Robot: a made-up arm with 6 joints.
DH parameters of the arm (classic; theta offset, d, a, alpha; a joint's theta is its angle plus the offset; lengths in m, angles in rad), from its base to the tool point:
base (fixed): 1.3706 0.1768 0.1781 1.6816
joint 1: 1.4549 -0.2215 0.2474 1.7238
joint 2: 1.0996 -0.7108 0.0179 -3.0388
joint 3: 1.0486 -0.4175 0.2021 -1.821
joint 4: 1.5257 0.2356 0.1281 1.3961
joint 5: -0.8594 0 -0.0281 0
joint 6: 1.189 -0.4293 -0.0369 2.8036
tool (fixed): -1.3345 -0.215 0 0
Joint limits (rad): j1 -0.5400..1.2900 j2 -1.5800..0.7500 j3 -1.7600..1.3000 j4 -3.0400..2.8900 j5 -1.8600..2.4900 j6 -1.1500..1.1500
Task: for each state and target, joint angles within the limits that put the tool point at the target. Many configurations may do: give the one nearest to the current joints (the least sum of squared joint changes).
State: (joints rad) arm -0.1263 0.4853 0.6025 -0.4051 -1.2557 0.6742
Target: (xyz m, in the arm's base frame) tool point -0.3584 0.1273 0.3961
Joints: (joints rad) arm 0.0567 0.3342 0.8880 -0.0594 -1.0314 0.8928
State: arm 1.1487 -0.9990 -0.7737 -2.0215 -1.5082 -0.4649
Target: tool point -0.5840 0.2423 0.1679
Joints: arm 0.7780 -1.5800 0.1111 -1.5297 -0.9235 -0.0233
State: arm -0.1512 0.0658 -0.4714 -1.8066 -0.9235 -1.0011
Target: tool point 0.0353 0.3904 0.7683
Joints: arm -0.1468 0.2084 -0.6754 -1.0039 -0.9919 -1.1132
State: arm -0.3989 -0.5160 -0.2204 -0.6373 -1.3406 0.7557
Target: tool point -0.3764 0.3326 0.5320
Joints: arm -0.4534 -0.3419 -0.0973 -0.4539 -1.0881 1.0515
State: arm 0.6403 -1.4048 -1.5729 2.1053 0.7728 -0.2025
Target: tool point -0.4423 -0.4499 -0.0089
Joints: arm 1.2725 -1.3677 -1.6483 1.8634 0.9474 -0.0728
